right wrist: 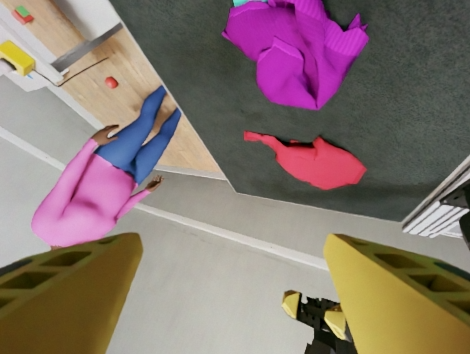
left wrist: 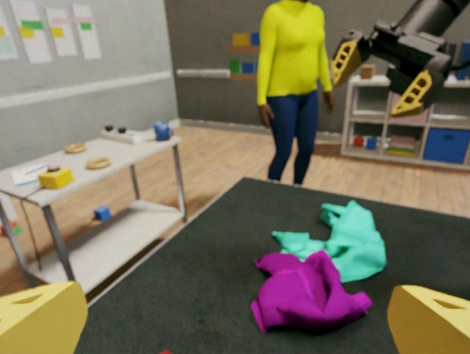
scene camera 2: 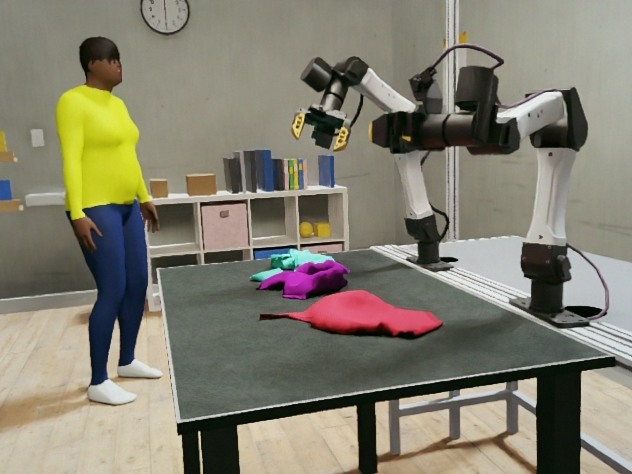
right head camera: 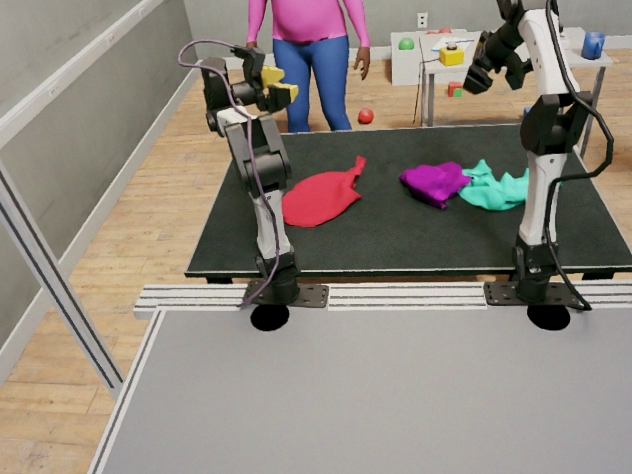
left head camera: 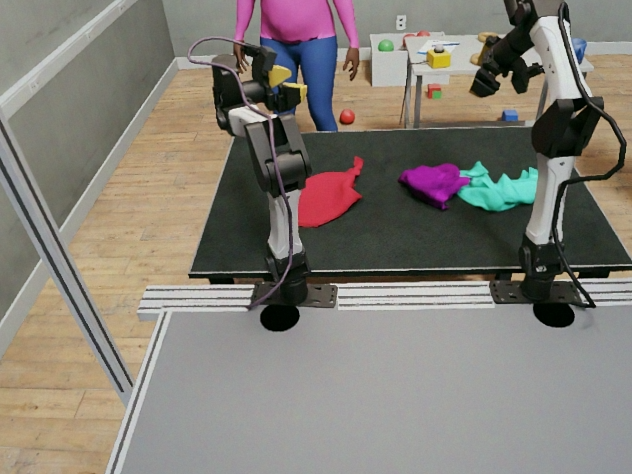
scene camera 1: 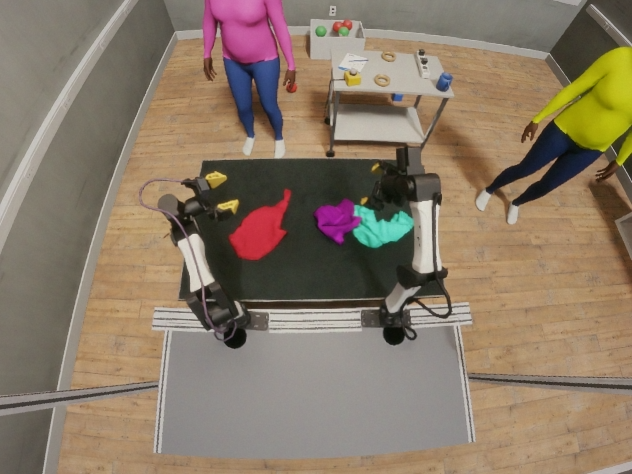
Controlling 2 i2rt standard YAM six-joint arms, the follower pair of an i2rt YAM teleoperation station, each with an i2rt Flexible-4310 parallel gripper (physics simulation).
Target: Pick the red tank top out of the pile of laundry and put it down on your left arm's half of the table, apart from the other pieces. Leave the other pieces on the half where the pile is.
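The red tank top (left head camera: 326,198) (right head camera: 321,198) (scene camera 1: 258,232) (scene camera 2: 367,313) (right wrist: 320,162) lies spread on the left half of the table, apart from the other pieces, one narrow end pointing to the far edge. A purple piece (left head camera: 433,183) (scene camera 1: 336,220) (scene camera 2: 306,280) (left wrist: 300,295) lies crumpled right of centre, touching a turquoise piece (left head camera: 500,192) (scene camera 1: 380,229) (scene camera 2: 296,259) (left wrist: 357,245). My left gripper (left head camera: 298,84) (right head camera: 290,84) (scene camera 1: 232,190) (left wrist: 236,297) is open and empty, high above the table near the red top. My right gripper (scene camera 1: 369,184) (scene camera 2: 317,143) (left wrist: 361,100) (right wrist: 233,241) is open and empty, high near the turquoise piece.
The dark table (scene camera 1: 306,280) (scene camera 2: 245,377) stands before the arm rail (scene camera 1: 313,321). Behind it are a person in pink (scene camera 1: 250,45) and a cart (scene camera 1: 377,87). A person in yellow (scene camera 1: 587,107) (scene camera 2: 99,153) stands off the table's right end in scene camera 1.
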